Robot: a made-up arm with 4 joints. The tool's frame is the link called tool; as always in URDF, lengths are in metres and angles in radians. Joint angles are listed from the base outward.
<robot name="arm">
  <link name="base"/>
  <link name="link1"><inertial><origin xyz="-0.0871 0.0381 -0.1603"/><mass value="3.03"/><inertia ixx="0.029" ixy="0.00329" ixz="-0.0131" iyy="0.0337" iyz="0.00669" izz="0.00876"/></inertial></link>
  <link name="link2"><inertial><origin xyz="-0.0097 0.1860 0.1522"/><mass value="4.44"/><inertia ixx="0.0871" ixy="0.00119" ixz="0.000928" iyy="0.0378" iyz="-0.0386" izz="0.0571"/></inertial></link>
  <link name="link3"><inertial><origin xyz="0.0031 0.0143 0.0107"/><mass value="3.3"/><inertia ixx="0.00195" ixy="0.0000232" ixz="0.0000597" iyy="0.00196" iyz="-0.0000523" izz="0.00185"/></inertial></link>
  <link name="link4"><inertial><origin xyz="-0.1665 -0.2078 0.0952"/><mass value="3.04"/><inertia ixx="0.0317" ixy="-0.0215" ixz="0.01" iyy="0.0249" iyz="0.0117" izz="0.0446"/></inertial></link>
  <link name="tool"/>
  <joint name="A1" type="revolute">
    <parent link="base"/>
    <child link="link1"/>
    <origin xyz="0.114 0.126 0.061"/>
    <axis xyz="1 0 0"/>
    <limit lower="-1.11" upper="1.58"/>
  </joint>
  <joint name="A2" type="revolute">
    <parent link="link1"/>
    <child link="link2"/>
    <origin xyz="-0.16 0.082 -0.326"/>
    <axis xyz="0 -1 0"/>
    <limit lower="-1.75" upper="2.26"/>
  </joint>
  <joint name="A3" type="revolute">
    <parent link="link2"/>
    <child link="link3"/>
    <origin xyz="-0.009 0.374 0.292"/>
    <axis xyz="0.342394 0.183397 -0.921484"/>
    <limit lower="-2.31" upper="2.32"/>
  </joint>
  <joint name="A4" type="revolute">
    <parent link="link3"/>
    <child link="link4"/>
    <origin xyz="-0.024 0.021 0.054"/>
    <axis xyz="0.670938 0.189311 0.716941"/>
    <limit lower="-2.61" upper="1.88"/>
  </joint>
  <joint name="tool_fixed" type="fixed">
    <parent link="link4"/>
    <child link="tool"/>
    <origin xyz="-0.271 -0.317 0.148" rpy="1.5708 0 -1.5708"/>
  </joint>
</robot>
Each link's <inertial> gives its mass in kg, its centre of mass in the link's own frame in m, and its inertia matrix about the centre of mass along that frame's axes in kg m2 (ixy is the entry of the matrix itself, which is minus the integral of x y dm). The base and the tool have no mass. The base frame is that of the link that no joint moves.
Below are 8 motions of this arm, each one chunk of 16 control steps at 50 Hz.
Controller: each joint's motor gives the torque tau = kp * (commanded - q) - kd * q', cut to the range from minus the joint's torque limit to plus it. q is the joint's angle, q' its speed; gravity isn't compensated. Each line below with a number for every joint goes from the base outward.
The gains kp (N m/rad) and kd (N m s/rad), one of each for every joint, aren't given. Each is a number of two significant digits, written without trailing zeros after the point. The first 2 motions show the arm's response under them.
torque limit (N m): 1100 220 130 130
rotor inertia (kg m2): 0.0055 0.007 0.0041 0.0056
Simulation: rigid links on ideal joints. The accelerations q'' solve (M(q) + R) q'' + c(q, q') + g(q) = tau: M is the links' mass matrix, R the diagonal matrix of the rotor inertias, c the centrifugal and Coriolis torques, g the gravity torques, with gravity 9.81 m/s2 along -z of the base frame. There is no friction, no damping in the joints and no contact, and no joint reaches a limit. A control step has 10 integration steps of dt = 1/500 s. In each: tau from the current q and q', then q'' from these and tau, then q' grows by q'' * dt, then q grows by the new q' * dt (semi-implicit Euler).
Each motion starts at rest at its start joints. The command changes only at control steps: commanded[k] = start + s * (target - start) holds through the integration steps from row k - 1 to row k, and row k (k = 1, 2, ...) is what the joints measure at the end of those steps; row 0 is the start. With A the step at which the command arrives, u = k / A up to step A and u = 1 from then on. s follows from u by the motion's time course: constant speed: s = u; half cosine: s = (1 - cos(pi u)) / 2; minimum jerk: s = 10 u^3 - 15 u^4 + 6 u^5; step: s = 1 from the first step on.
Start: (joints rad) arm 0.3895 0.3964 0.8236 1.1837
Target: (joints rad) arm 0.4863 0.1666 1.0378 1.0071
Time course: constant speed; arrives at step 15
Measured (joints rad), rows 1 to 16:
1: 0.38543 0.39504 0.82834 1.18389
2: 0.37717 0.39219 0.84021 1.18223
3: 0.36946 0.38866 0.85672 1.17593
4: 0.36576 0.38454 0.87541 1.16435
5: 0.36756 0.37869 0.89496 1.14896
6: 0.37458 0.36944 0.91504 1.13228
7: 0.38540 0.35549 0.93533 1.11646
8: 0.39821 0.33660 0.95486 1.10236
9: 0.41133 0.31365 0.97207 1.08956
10: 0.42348 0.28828 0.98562 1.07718
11: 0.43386 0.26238 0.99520 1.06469
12: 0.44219 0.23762 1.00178 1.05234
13: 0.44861 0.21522 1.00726 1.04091
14: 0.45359 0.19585 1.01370 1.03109
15: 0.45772 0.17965 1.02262 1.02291
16: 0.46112 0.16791 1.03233 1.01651
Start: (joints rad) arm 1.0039 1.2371 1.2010 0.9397
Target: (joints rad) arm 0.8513 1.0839 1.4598 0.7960
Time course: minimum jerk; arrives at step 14
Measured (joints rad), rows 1 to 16:
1: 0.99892 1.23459 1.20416 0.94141
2: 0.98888 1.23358 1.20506 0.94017
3: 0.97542 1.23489 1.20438 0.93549
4: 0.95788 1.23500 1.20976 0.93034
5: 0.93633 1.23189 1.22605 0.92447
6: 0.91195 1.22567 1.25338 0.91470
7: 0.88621 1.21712 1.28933 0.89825
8: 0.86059 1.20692 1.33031 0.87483
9: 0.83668 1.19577 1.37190 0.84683
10: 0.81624 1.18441 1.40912 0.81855
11: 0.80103 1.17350 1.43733 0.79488
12: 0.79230 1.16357 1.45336 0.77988
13: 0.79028 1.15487 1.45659 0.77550
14: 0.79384 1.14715 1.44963 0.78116
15: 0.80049 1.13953 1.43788 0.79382
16: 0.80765 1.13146 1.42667 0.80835
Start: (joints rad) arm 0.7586 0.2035 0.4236 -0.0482
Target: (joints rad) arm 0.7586 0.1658 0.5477 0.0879
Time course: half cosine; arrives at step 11
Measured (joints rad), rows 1 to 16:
1: 0.75476 0.20358 0.42397 -0.04328
2: 0.74615 0.20430 0.42719 -0.02923
3: 0.73608 0.20634 0.43423 -0.00803
4: 0.72741 0.20992 0.44465 0.01696
5: 0.72182 0.21449 0.45830 0.04288
6: 0.71974 0.21896 0.47462 0.06722
7: 0.72050 0.22207 0.49236 0.08790
8: 0.72289 0.22276 0.50968 0.10350
9: 0.72570 0.22055 0.52446 0.11335
10: 0.72809 0.21562 0.53462 0.11741
11: 0.72974 0.20873 0.53851 0.11621
12: 0.73078 0.20070 0.53764 0.11237
13: 0.73155 0.19224 0.53588 0.10971
14: 0.73222 0.18432 0.53440 0.10936
15: 0.73280 0.17795 0.53227 0.11034
16: 0.73325 0.17372 0.52948 0.11195

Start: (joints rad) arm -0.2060 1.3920 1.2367 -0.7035
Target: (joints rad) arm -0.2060 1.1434 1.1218 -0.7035
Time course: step
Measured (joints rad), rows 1 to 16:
1: -0.22362 1.34182 1.09598 -0.74420
2: -0.23773 1.28863 1.06693 -0.68445
3: -0.24928 1.24277 1.05127 -0.63410
4: -0.25364 1.21685 1.04490 -0.61728
5: -0.25046 1.21196 1.05735 -0.62886
6: -0.24301 1.21981 1.08109 -0.65942
7: -0.23515 1.22878 1.10465 -0.69364
8: -0.22939 1.22952 1.11964 -0.71640
9: -0.22604 1.21994 1.12365 -0.72127
10: -0.22393 1.20487 1.11915 -0.71288
11: -0.22202 1.19109 1.11142 -0.70064
12: -0.22030 1.18289 1.10573 -0.69194
13: -0.21941 1.18110 1.10454 -0.68972
14: -0.21986 1.18427 1.10703 -0.69290
15: -0.22164 1.19017 1.11040 -0.69800
16: -0.22428 1.19685 1.11178 -0.70131

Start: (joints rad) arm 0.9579 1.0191 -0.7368 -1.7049
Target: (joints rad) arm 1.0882 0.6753 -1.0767 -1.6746
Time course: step
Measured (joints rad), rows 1 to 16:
1: 0.96775 0.98820 -0.82799 -1.75482
2: 0.99582 0.93580 -1.00415 -1.80737
3: 1.02591 0.87593 -1.16587 -1.79777
4: 1.04319 0.80414 -1.26067 -1.72450
5: 1.04791 0.72497 -1.28276 -1.61780
6: 1.05036 0.64810 -1.26027 -1.52722
7: 1.06008 0.58102 -1.23038 -1.49507
8: 1.07856 0.53246 -1.20841 -1.52044
9: 1.09961 0.51102 -1.18450 -1.56798
10: 1.11511 0.51820 -1.14726 -1.60756
11: 1.12015 0.54744 -1.09738 -1.63171
12: 1.11440 0.58884 -1.04639 -1.64896
13: 1.10095 0.63424 -1.00894 -1.66945
14: 1.08411 0.67943 -0.99462 -1.69473
15: 1.06732 0.72243 -1.00461 -1.71818
16: 1.05196 0.76075 -1.03361 -1.73220

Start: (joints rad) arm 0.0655 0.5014 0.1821 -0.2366
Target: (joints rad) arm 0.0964 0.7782 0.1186 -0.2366
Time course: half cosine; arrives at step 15
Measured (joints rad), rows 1 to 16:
1: 0.06183 0.50291 0.18248 -0.23585
2: 0.05430 0.50914 0.17975 -0.23536
3: 0.04707 0.52267 0.17453 -0.23381
4: 0.04309 0.54489 0.16726 -0.23112
5: 0.04331 0.57546 0.15886 -0.22799
6: 0.04687 0.61240 0.15089 -0.22549
7: 0.05179 0.65277 0.14487 -0.22486
8: 0.05613 0.69368 0.14160 -0.22698
9: 0.05880 0.73311 0.14082 -0.23183
10: 0.05979 0.77008 0.14145 -0.23833
11: 0.05971 0.80421 0.14217 -0.24470
12: 0.05913 0.83503 0.14198 -0.24932
13: 0.05823 0.86161 0.14058 -0.25134
14: 0.05684 0.88261 0.13833 -0.25085
15: 0.05473 0.89670 0.13600 -0.24859
16: 0.05218 0.90335 0.13350 -0.24576

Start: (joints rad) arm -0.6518 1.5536 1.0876 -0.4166
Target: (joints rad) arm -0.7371 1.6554 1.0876 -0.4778
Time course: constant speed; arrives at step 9
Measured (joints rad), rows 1 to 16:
1: -0.65157 1.55991 1.08717 -0.42454
2: -0.65232 1.57506 1.09492 -0.43864
3: -0.65576 1.59472 1.10508 -0.45672
4: -0.66250 1.61489 1.11268 -0.47356
5: -0.67235 1.63310 1.11443 -0.48466
6: -0.68468 1.64895 1.10987 -0.48848
7: -0.69872 1.66374 1.10102 -0.48673
8: -0.71376 1.67926 1.09095 -0.48279
9: -0.72917 1.69672 1.08232 -0.47987
10: -0.74348 1.71575 1.07797 -0.47530
11: -0.75520 1.73452 1.07191 -0.46948
12: -0.76360 1.75136 1.06383 -0.46168
13: -0.76872 1.76497 1.05524 -0.45290
14: -0.77099 1.77450 1.04837 -0.44522
15: -0.77097 1.77946 1.04506 -0.44072
16: -0.76914 1.77967 1.04615 -0.44066

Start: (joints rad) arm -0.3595 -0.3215 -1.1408 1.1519
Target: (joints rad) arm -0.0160 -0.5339 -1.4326 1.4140
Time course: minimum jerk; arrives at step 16
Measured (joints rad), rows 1 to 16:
1: -0.36238 -0.32204 -1.14173 1.15506
2: -0.36800 -0.32494 -1.14403 1.16342
3: -0.37167 -0.33258 -1.14765 1.17643
4: -0.36845 -0.34721 -1.15360 1.19385
5: -0.35463 -0.37018 -1.16399 1.21535
6: -0.32872 -0.40141 -1.18160 1.24047
7: -0.29189 -0.43909 -1.20885 1.26881
8: -0.24751 -0.47983 -1.24686 1.30022
9: -0.20025 -0.51924 -1.29477 1.33446
10: -0.15468 -0.55298 -1.34925 1.37055
11: -0.11421 -0.57769 -1.40450 1.40620
12: -0.08063 -0.59159 -1.45284 1.43791
13: -0.05460 -0.59467 -1.48673 1.46160
14: -0.03624 -0.58849 -1.50159 1.47351
15: -0.02550 -0.57595 -1.49771 1.47156
16: -0.02183 -0.56087 -1.47960 1.45692

